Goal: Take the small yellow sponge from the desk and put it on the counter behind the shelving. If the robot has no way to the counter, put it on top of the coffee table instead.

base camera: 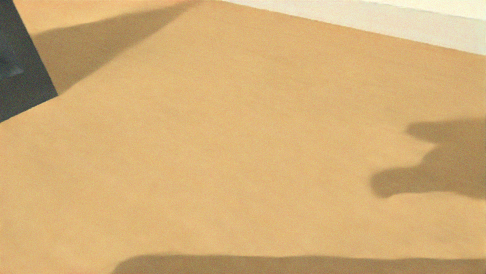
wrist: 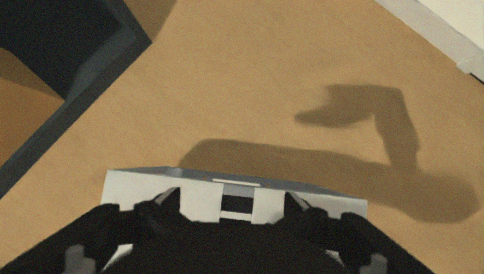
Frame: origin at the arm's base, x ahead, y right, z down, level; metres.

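Seen in the pictures: gripper, fingertip midpoint: (wrist: 232,201).
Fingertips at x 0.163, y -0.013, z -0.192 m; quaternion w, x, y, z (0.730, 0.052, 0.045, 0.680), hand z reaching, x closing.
A point is followed by its place in that frame.
My gripper (wrist: 232,201) @(y -0.013, x 0.163, z -0.192 m) is open and empty in the wrist view, its two black fingers wide apart above the white and grey robot base (wrist: 145,187) @(y -0.174, x 0.127, z 0.014 m). The yellow sponge, the desk, the counter and the coffee table cannot be made out in either view. Whether the dark furniture at the left is the shelving, I cannot tell.
A dark grey piece of furniture (base camera: 30,75) @(y -0.435, x 0.616, z 0.331 m) (wrist: 107,75) @(y -0.537, x 0.459, z 0.348 m) stands on the tan floor (base camera: 225,150) @(y -0.031, x 0.470, z 0.396 m) (wrist: 240,60) @(y -0.042, x 0.616, z 0.396 m) at the left. A pale wall base (base camera: 400,30) @(y 0.504, x 1.019, z 0.374 m) (wrist: 425,25) @(y 0.734, x 0.870, z 0.354 m) runs along the upper right. Shadows of the arm and base lie on the floor.
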